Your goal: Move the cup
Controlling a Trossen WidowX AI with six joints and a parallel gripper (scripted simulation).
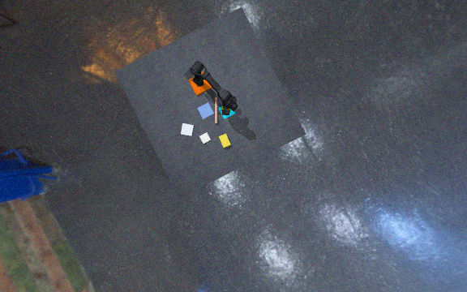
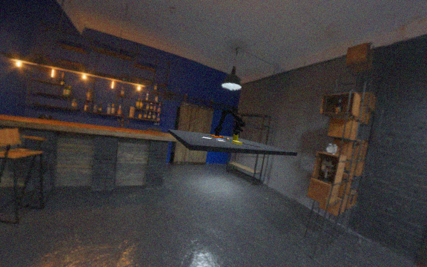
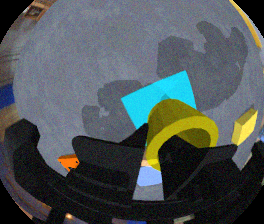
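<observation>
Right now the yellow cup is 20 mm ahead of my gripper tip and 10 mm to the right of it. The rest, counted from my gripper tip: wooden stick 100 mm to the right, 40 mm below; light blue pad 200 mm to the right, 60 mm below, 20 mm behind.
</observation>
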